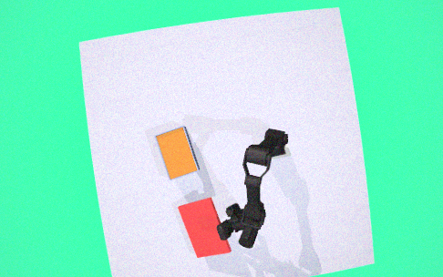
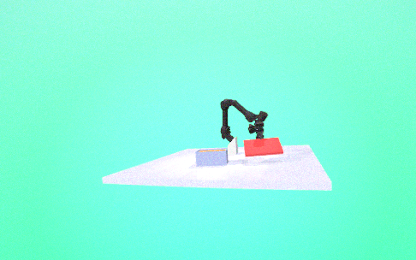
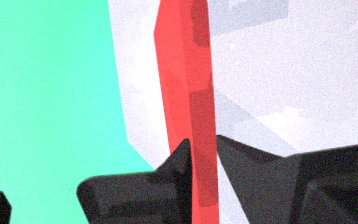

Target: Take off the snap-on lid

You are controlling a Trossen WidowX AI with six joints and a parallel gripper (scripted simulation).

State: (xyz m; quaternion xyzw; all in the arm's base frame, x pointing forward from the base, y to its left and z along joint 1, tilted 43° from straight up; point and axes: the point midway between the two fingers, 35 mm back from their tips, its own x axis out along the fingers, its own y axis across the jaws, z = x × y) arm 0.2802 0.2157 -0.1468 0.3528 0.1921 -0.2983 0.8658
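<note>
Right now the lid is 70 mm ahead of my gripper tip, 10 mm to the left of it and 30 mm below it. Round my gripper tip: storage box 120 mm ahead, 330 mm to the right, 90 mm below.
</note>
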